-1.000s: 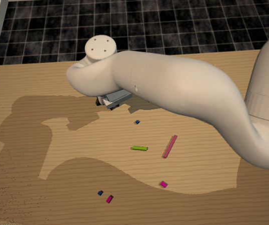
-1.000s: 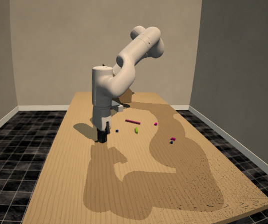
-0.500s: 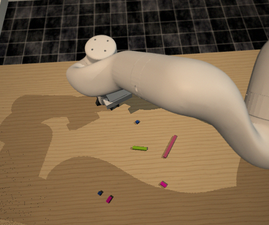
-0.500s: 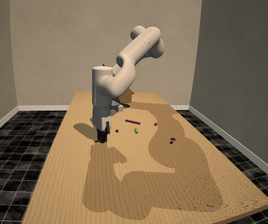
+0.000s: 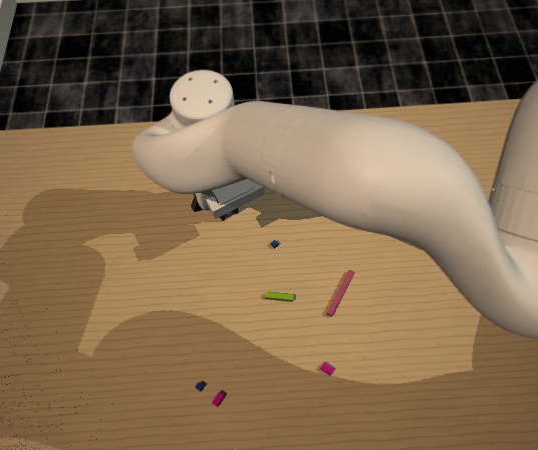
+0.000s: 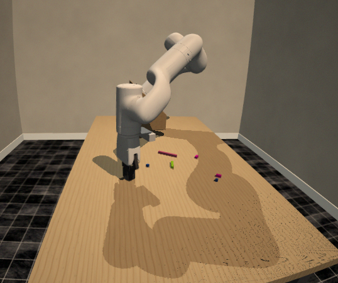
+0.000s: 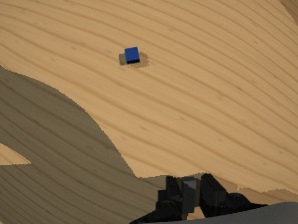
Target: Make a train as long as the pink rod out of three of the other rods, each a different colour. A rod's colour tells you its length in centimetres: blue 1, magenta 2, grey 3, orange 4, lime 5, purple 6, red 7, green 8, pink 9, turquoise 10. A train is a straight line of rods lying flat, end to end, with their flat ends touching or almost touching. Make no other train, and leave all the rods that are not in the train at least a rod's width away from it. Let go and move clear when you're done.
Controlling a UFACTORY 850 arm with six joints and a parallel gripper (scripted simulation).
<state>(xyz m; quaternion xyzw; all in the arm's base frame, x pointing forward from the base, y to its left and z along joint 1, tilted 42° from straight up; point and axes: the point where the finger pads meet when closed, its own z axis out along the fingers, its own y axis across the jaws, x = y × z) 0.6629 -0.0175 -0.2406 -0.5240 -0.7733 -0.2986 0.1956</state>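
Right now the grey rod is 2 cm below my hand. Round my hand: lime rod (19 cm to the left, 7 cm behind, 2 cm below); pink rod (20 cm to the left, 18 cm behind, 2 cm below).
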